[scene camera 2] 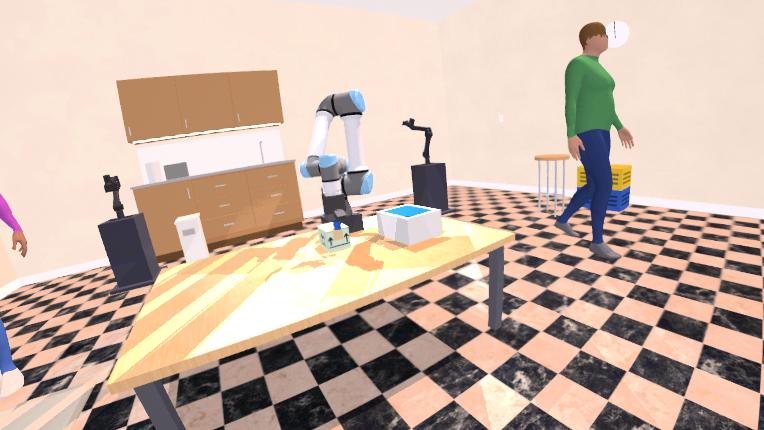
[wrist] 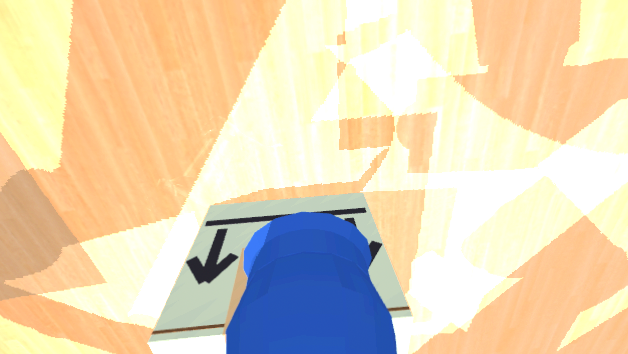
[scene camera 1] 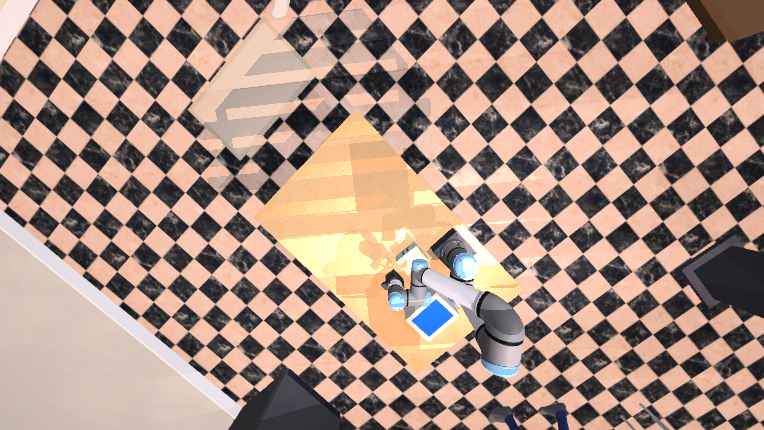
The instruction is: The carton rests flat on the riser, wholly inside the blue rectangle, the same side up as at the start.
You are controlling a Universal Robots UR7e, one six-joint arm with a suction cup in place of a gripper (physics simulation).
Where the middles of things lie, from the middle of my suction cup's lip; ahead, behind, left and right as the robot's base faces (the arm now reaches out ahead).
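Scene:
The white riser (scene camera 2: 409,224) is 36 cm to the left of my suction cup, and it is also 6 cm below it and 1 cm ahead of it. As for the pale carton (scene camera 2: 332,240), I find it 8 cm below my suction cup, 1 cm to the left of it and 12 cm behind it.

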